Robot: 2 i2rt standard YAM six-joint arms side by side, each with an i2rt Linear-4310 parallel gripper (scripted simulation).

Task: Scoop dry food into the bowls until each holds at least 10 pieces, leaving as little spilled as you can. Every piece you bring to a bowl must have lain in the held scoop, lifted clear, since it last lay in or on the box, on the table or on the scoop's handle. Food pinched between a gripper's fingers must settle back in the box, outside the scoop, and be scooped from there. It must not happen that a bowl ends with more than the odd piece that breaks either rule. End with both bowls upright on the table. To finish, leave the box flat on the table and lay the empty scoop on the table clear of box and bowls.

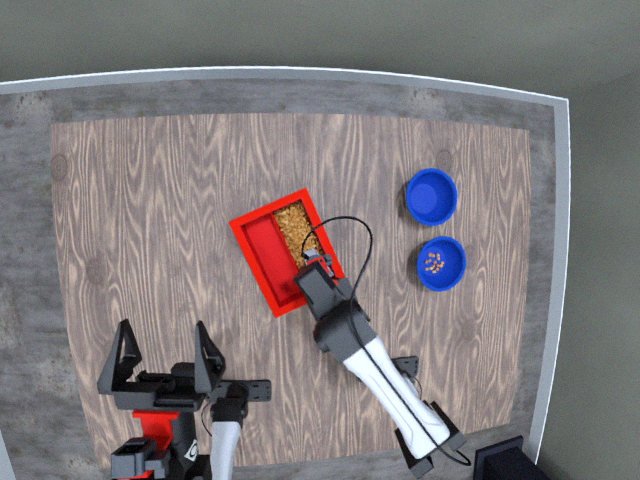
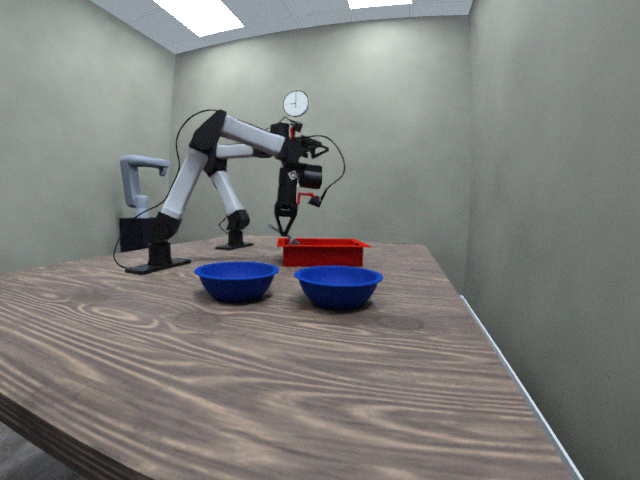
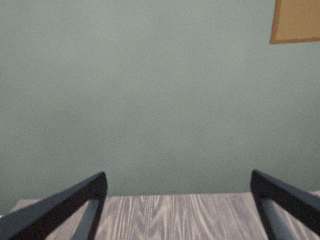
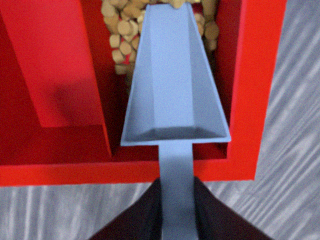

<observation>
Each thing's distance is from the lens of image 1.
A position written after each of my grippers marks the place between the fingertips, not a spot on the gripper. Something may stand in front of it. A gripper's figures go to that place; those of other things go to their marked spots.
my left gripper (image 1: 160, 321): 36 cm
red box (image 1: 257, 233): 70 cm
blue bowl (image 1: 433, 196): 82 cm
The marked spots on the red box and the blue bowl are 53 cm apart.
</observation>
